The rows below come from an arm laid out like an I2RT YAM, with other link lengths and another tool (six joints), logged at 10 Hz.
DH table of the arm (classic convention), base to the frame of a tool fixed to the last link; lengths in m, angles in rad. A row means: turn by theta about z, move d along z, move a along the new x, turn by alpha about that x. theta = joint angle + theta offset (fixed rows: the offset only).
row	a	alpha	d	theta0
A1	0.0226	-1.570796	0.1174	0
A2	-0.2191	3.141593	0	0
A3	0.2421	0	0	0.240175
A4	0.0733	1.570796	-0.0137	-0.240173
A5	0	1.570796	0.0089	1.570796
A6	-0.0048	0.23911	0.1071	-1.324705
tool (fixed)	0	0	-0.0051	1.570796
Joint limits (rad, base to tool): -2.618..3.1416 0..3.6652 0..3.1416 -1.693..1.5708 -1.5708..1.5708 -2.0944..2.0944
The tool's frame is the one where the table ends.
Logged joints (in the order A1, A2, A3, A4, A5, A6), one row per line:
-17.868, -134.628, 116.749, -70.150, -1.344, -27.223
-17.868, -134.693, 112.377, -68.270, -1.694, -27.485
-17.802, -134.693, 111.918, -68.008, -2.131, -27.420
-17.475, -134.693, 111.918, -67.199, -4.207, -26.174
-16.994, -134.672, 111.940, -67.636, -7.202, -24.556
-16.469, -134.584, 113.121, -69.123, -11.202, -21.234
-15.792, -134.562, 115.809, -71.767, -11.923, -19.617
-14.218, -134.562, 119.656, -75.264, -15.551, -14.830
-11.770, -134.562, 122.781, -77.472, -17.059, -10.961
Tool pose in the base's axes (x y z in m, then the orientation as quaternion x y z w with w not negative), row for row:
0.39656, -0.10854, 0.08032, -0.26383, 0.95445, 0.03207, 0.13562
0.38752, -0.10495, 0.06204, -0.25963, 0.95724, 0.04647, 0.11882
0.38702, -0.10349, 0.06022, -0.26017, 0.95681, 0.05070, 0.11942
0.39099, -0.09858, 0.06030, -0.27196, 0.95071, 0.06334, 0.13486
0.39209, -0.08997, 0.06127, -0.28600, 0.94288, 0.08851, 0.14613
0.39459, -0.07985, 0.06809, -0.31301, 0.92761, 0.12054, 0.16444
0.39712, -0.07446, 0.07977, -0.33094, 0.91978, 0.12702, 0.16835
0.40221, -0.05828, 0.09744, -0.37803, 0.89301, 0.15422, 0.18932
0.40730, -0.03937, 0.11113, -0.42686, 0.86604, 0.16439, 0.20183
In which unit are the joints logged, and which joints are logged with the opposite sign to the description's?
The joints are logged in degrees. Opposite sign: A2, A6.
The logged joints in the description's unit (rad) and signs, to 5 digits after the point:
-0.31186, 2.34970, 2.03765, -1.22435, -0.02346, 0.47513
-0.31186, 2.35084, 1.96135, -1.19154, -0.02957, 0.47970
-0.31070, 2.35084, 1.95334, -1.18696, -0.03719, 0.47857
-0.30500, 2.35084, 1.95334, -1.17284, -0.07343, 0.45682
-0.29660, 2.35047, 1.95372, -1.18047, -0.12570, 0.42858
-0.28744, 2.34893, 1.97433, -1.20642, -0.19551, 0.37060
-0.27562, 2.34855, 2.02125, -1.25257, -0.20810, 0.34238
-0.24815, 2.34855, 2.08839, -1.31360, -0.27142, 0.25883
-0.20543, 2.34855, 2.14293, -1.35214, -0.29774, 0.19131

